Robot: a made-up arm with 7 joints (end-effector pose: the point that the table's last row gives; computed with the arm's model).
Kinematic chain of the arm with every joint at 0, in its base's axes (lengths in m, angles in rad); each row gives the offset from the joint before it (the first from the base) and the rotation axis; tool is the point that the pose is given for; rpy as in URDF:
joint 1: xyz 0 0 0.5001 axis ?
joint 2: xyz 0 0 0 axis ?
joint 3: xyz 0 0 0.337 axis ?
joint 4: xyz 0.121 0 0 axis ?
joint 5: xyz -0.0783 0 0.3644 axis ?
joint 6: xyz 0 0 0 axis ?
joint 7: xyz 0.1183 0 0 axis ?
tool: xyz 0 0 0 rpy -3.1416 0 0
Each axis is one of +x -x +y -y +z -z.
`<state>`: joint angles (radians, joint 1 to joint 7).
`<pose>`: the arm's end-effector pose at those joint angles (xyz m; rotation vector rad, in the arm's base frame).
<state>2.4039 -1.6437 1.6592 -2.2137 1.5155 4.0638 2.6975</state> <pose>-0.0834 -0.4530 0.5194 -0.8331 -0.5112 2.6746</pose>
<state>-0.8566 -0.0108 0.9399 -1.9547 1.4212 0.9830 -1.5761</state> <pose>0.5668 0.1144 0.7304 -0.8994 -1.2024 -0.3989</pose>
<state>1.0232 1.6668 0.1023 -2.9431 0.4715 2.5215 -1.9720</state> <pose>-0.0420 -0.0804 0.1373 -0.5436 -1.2508 2.0606</pose>
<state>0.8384 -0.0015 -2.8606 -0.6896 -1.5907 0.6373 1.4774</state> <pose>-0.2327 -0.2615 1.2230 -1.7002 -1.4761 -0.3426</pose>
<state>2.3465 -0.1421 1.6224 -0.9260 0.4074 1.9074 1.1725</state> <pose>-0.2336 -0.3803 1.2063 -0.2577 -2.5437 1.3297</pose>
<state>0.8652 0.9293 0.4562 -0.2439 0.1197 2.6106 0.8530</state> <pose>0.4226 0.5126 0.9344 -1.6393 0.0710 -0.4495</pose>
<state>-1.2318 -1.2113 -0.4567 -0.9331 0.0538 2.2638 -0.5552</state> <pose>-0.3543 0.4696 1.0880 0.4363 -0.6486 1.3082</pose>
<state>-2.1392 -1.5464 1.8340 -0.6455 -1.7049 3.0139 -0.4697</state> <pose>0.5853 0.4357 0.3265 -0.5734 1.4734 -0.0111</pose>
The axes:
joint 1: +z
joint 2: +y
joint 3: +z
joint 4: -y
joint 5: +z
joint 6: -y
joint 7: -z

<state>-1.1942 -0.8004 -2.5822 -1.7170 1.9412 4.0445 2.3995</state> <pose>-0.3297 0.4179 0.4753 -1.0854 2.5389 0.4869</pose>
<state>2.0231 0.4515 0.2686 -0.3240 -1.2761 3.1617 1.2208</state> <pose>-0.3029 0.2950 1.1030 -0.3973 -0.6752 -0.8336</pose>
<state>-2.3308 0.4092 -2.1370 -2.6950 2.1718 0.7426 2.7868</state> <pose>-0.1806 0.3903 0.5593 0.7521 -0.6366 -0.8537</pose>
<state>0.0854 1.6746 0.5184 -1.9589 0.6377 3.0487 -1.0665</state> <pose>0.2830 0.2286 -0.0325 -2.3139 -0.7150 0.5771</pose>
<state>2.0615 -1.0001 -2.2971 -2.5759 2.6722 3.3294 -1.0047</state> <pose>0.2274 -0.0506 0.3274 -1.4096 2.3170 0.9012</pose>
